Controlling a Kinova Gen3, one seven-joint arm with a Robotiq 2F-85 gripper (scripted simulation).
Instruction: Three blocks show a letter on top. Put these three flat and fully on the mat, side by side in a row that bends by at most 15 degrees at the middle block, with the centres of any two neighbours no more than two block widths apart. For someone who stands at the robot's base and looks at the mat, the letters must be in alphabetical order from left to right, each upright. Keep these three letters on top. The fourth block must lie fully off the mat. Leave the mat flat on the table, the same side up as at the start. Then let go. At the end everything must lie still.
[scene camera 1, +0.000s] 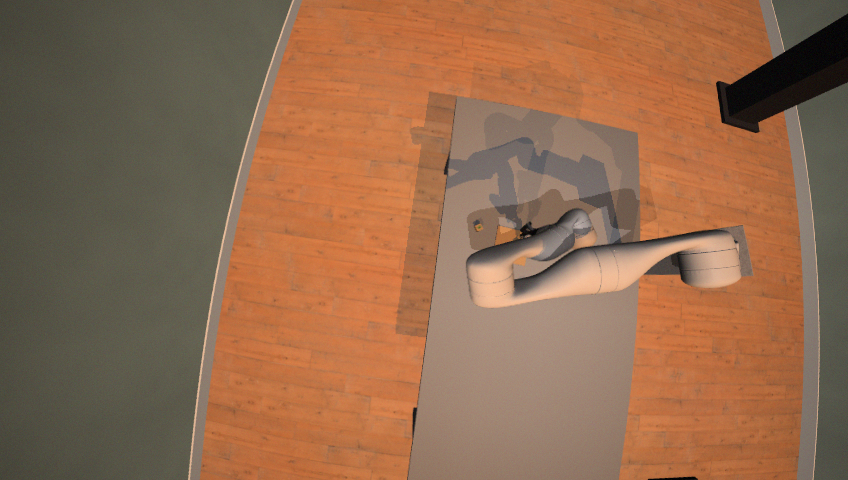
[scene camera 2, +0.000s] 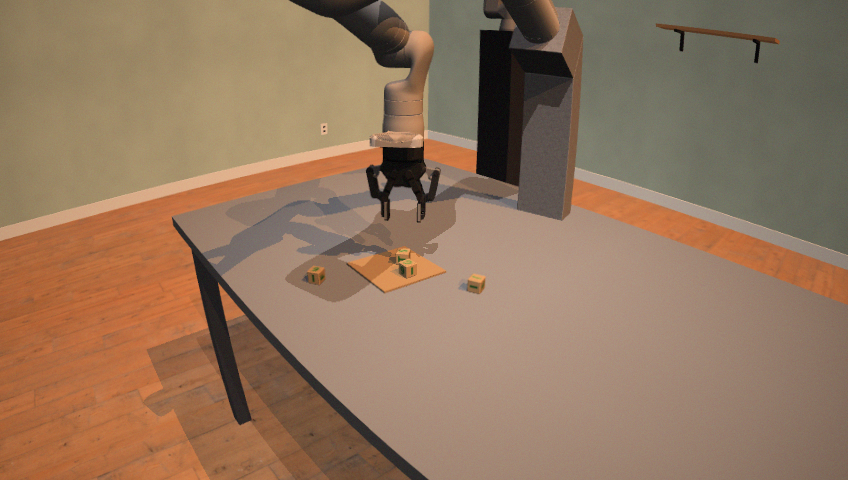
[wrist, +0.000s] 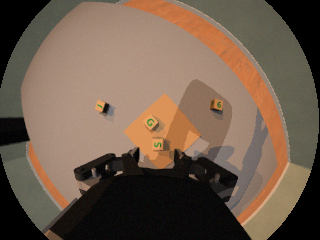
Labels:
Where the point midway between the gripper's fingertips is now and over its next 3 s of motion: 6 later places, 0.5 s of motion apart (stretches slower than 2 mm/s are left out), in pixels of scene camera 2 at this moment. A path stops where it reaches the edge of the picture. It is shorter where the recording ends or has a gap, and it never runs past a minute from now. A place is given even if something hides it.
My gripper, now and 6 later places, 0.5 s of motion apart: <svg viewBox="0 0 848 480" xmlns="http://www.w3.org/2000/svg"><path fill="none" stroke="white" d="M403 220L402 223L402 231L402 241L403 244L403 246L402 257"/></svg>

